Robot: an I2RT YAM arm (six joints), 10 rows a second.
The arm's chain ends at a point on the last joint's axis. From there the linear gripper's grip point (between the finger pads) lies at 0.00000 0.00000 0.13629 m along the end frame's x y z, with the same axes.
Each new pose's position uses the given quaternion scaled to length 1; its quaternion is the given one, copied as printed.
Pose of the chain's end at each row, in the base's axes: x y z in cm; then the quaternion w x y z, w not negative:
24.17 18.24 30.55 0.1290 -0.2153 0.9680 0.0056
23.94 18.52 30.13 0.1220 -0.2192 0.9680 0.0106
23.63 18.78 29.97 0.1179 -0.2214 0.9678 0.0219
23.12 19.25 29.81 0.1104 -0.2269 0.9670 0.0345
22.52 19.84 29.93 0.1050 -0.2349 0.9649 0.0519
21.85 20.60 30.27 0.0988 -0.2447 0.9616 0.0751
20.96 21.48 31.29 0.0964 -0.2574 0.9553 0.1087
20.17 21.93 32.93 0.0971 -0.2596 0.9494 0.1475
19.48 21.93 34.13 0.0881 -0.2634 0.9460 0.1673
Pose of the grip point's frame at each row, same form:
27.54 19.14 17.38 0.1290 -0.2153 0.9680 0.0056
27.10 19.53 16.91 0.1220 -0.2192 0.9680 0.0106
26.61 20.07 16.73 0.1179 -0.2214 0.9678 0.0219
25.82 20.84 16.55 0.1104 -0.2269 0.9670 0.0345
24.95 21.88 16.67 0.1050 -0.2349 0.9649 0.0519
23.94 23.23 17.06 0.0988 -0.2447 0.9616 0.0751
22.71 24.99 18.24 0.0964 -0.2574 0.9553 0.1087
21.64 26.43 20.15 0.0971 -0.2596 0.9494 0.1475
20.55 26.88 21.48 0.0881 -0.2634 0.9460 0.1673

